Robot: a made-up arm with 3 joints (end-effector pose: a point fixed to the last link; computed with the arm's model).
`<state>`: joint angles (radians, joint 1 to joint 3).
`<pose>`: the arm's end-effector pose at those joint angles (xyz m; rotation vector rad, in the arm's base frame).
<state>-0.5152 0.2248 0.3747</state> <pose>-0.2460 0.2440 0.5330 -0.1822 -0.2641 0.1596</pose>
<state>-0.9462 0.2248 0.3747</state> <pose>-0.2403 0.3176 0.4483 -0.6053 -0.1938 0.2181</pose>
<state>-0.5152 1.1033 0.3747</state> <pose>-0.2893 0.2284 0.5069 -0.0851 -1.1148 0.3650</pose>
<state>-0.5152 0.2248 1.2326</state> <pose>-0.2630 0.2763 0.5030 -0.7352 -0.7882 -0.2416</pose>
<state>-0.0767 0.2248 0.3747</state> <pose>-0.2541 0.1399 0.5795 0.2490 -0.3264 0.0957</pose>
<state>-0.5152 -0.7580 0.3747</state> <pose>-0.1911 0.2441 0.5126 -0.2586 0.6870 -0.0846</pose>
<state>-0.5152 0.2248 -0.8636</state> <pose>-0.1905 0.2116 0.5186 0.6259 0.5217 0.6826</pose>
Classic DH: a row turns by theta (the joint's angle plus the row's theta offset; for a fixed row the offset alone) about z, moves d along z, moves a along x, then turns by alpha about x. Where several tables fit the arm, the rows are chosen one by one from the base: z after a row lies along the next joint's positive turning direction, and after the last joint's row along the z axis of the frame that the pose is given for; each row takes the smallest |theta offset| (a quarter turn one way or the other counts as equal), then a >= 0, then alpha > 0; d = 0 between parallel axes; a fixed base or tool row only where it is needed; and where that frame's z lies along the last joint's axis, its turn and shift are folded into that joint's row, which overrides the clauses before.
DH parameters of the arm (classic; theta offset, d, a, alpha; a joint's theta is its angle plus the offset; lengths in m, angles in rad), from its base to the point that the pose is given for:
base (fixed): 1.4933 0.322 0.0677 1.5707
joint 1: -1.413 -0.2374 -0.1914 1.3683
joint 2: 0.6546 -0.0808 0.005 1.1244
joint 3: 0.7998 -0.0088 -0.0012 -1.988
tool (fixed): 0.9588 0.0621 0 0

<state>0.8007 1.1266 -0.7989</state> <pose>-0.2617 -0.0897 0.4976 1.3788 -1.1022 0.8458</pose>
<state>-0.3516 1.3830 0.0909</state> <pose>-0.2921 0.1826 0.5223 0.1477 -1.2513 0.5550</pose>
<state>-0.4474 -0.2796 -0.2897</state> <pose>-0.1937 0.2055 0.5282 0.3635 0.5885 0.2275</pose>
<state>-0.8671 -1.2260 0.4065</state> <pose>-0.1737 0.2867 0.4246 -0.6281 1.1142 -0.3970</pose>
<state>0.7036 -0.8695 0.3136</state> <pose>-0.2067 -0.0358 0.5330 0.9309 0.6794 0.3817</pose>
